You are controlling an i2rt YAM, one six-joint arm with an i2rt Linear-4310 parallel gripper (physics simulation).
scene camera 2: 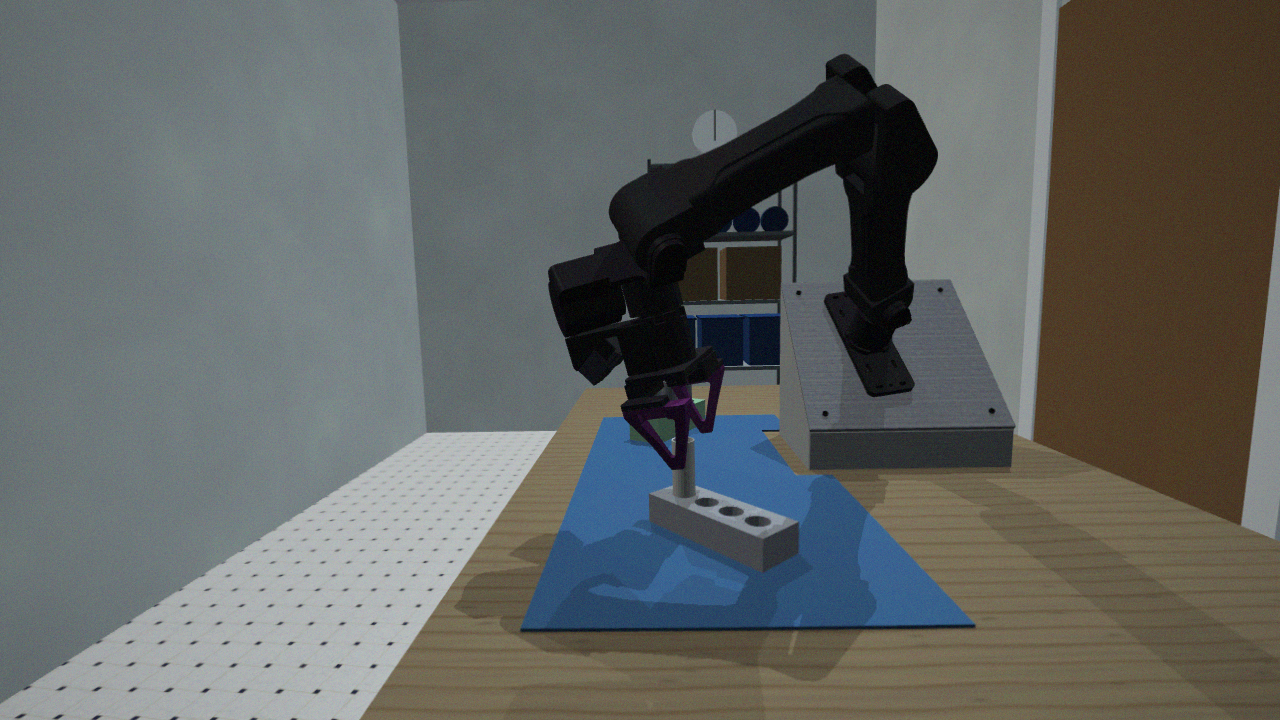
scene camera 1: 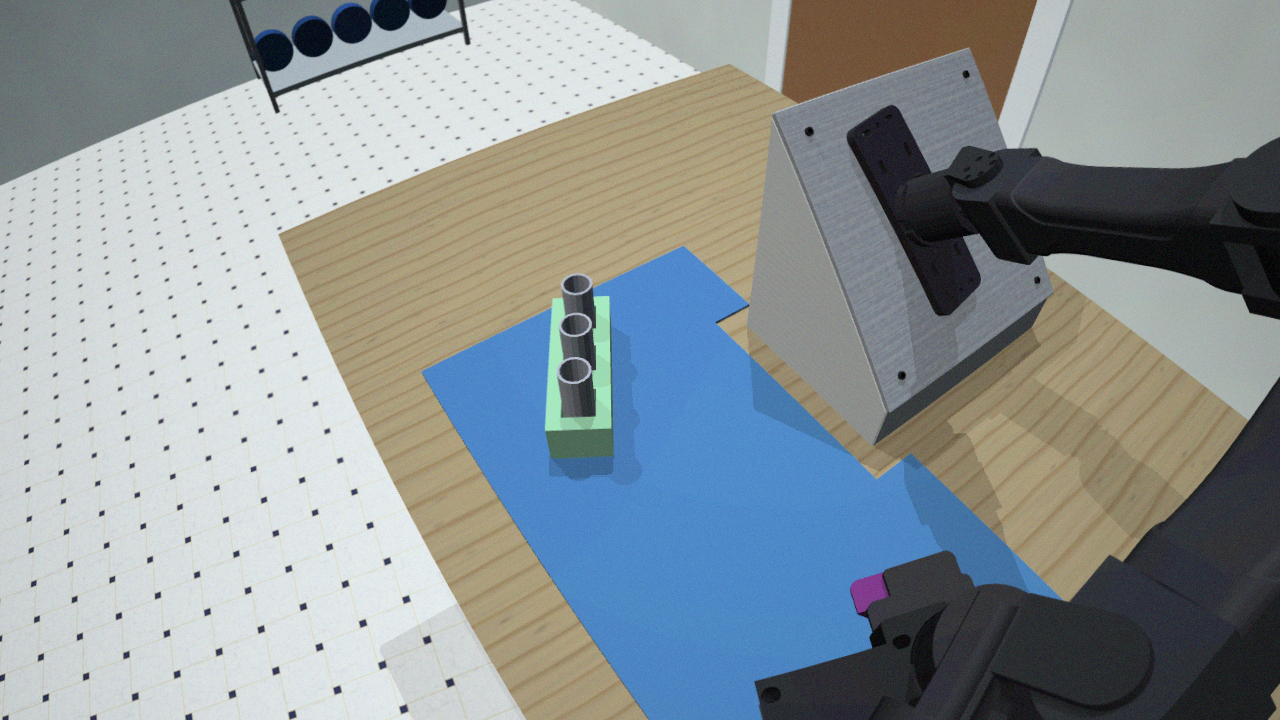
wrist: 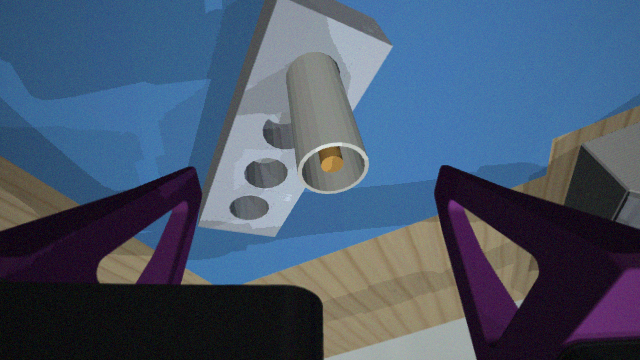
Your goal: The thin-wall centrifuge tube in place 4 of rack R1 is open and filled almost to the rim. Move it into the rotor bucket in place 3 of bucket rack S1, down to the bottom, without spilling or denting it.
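Places are measured from the arm's base along level axes (x right, y ahead, z up), in centimetres.
Pixels of known places: gripper, fingertip midpoint: [scene camera 2: 693, 449] [wrist: 318, 179]; arm's base, origin of the base link: [scene camera 2: 865, 341] [scene camera 1: 914, 212].
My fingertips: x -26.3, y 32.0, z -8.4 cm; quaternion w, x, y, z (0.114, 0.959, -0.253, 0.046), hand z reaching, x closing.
Ahead of a thing's pixels: the offset from my fingertips to its top centre. "spot": to the spot under its first point. Level surfaces: height alone.
The pale grey tube {dx +1.1, dy +0.9, dz +0.9 cm} [scene camera 2: 683, 479] [wrist: 325, 105] stands upright in an end hole of the light grey rack R1 {dx -3.0, dy -2.1, dz -5.3 cm} [scene camera 2: 711, 528] [wrist: 300, 30]; its other three holes show empty. Its mouth is open and an orange spot shows inside. My gripper [scene camera 2: 692, 447] [wrist: 318, 179] is open, its purple fingertips on either side of the tube's rim in the wrist view; how low they reach along the tube is hard to tell. The green bucket rack S1 {spot: dx +35.0, dy +2.6, dz -6.2 cm} [scene camera 1: 579, 443] [scene camera 2: 642, 433] holds three dark grey buckets, the nearest bucket {dx +37.3, dy +0.7, dz +0.7 cm} [scene camera 1: 578, 394] included; the gripper partly hides it in scene camera 2.
Both racks stand on a blue mat {dz -8.6 cm} [scene camera 1: 707, 501] [scene camera 2: 590, 537] on the wooden table {dz -8.9 cm} [scene camera 1: 501, 170] [scene camera 2: 1011, 555]. The grey sloped arm mount [scene camera 1: 805, 259] [scene camera 2: 904, 447] stands beside the mat. The table's long edge runs near the mat's left side, with tiled floor beyond.
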